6 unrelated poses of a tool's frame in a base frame.
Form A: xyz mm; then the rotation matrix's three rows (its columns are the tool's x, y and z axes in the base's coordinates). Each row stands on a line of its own.
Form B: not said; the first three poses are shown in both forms.
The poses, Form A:
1:
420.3 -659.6 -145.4
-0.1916 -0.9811 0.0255
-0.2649 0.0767 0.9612
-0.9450 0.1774 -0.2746
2:
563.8 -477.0 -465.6
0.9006 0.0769 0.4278
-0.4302 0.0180 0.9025
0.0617 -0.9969 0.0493
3:
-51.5 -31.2 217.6
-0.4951 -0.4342 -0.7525
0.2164 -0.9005 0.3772
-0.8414 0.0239 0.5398
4:
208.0 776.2 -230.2
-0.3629 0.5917 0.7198
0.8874 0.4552 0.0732
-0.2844 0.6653 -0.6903
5:
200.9 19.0 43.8
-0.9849 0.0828 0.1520
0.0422 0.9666 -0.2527
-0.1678 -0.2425 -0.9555
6:
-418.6 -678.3 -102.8
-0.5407 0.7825 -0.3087
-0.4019 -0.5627 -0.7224
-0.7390 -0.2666 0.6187
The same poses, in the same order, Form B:
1:
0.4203 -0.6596 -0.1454
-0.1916 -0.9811 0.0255
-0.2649 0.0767 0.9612
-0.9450 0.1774 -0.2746

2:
0.5638 -0.4770 -0.4656
0.9006 0.0769 0.4278
-0.4302 0.0180 0.9025
0.0617 -0.9969 0.0493

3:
-0.0515 -0.0312 0.2176
-0.4951 -0.4342 -0.7525
0.2164 -0.9005 0.3772
-0.8414 0.0239 0.5398

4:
0.2080 0.7762 -0.2302
-0.3629 0.5917 0.7198
0.8874 0.4552 0.0732
-0.2844 0.6653 -0.6903

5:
0.2009 0.0190 0.0438
-0.9849 0.0828 0.1520
0.0422 0.9666 -0.2527
-0.1678 -0.2425 -0.9555

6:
-0.4186 -0.6783 -0.1028
-0.5407 0.7825 -0.3087
-0.4019 -0.5627 -0.7224
-0.7390 -0.2666 0.6187

